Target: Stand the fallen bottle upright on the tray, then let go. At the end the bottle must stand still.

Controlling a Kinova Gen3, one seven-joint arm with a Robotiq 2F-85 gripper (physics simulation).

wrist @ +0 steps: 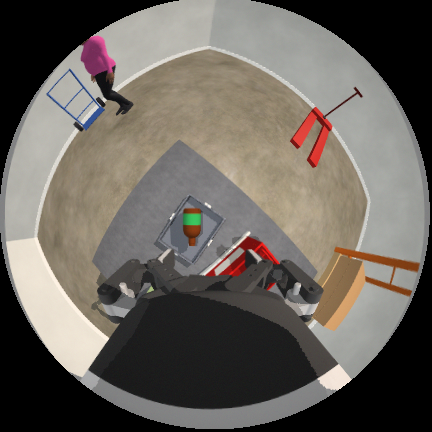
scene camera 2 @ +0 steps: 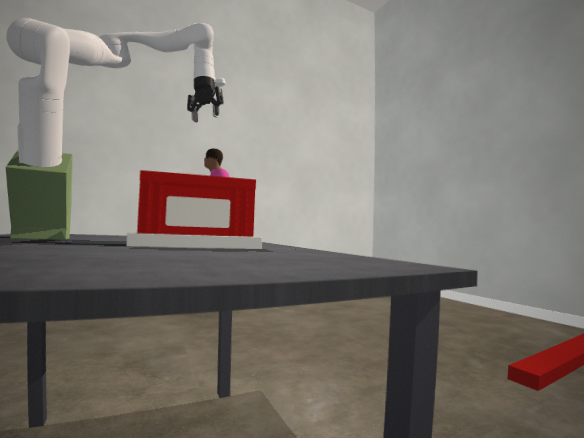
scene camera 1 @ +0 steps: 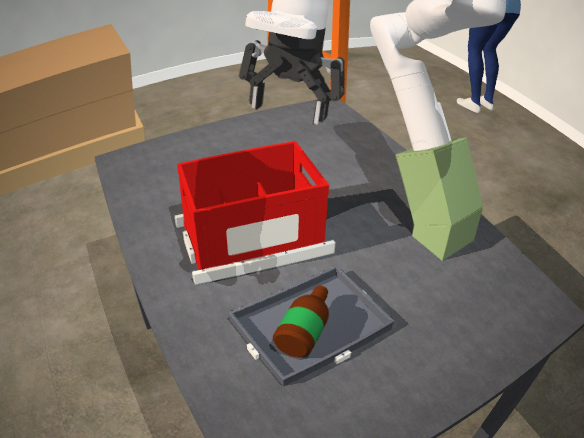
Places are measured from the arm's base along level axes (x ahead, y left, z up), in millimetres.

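Pixels of known places: gripper, fingertip midpoint: [wrist: 209, 257] [scene camera 2: 205, 119] [scene camera 1: 286, 114]; arm's base, link origin: [scene camera 2: 41, 159] [scene camera 1: 431, 145].
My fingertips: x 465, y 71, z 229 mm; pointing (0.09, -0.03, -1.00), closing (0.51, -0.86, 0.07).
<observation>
Ahead of a thing's pixels: the offset from my fingertips to its top centre. "pt": to the spot under its first point.
A brown bottle @(dx -23, dy +39, dz -359 mm) [scene camera 1: 301, 322] [wrist: 192, 220] with a green label lies on its side on the grey tray @(dx -38, dy +38, dz -412 mm) [scene camera 1: 259, 351] [wrist: 170, 216]. In scene camera 1 its neck points to the back right, toward the tray's back corner, and its base is near the front left. In the wrist view its neck points down toward the gripper's side of the picture. My gripper [scene camera 1: 287, 109] [scene camera 2: 205, 118] [wrist: 209, 257] is open and empty. It hangs pointing down, high above the table, well above and apart from the bottle. The bottle does not show in scene camera 2.
A red crate @(dx -91, dy -247, dz -263 mm) [scene camera 1: 310, 215] [scene camera 2: 197, 180] [wrist: 212, 271] stands behind the tray, between white strips [scene camera 1: 264, 262] [scene camera 2: 194, 241]. The green arm base [scene camera 1: 442, 200] [scene camera 2: 40, 197] stands at the table's right in scene camera 1. Small white blocks @(pt dx -30, dy +141, dz -423 mm) [scene camera 1: 343, 356] @(pt dx +94, dy +34, dz -423 mm) [scene camera 1: 253, 351] touch the tray's outside.
</observation>
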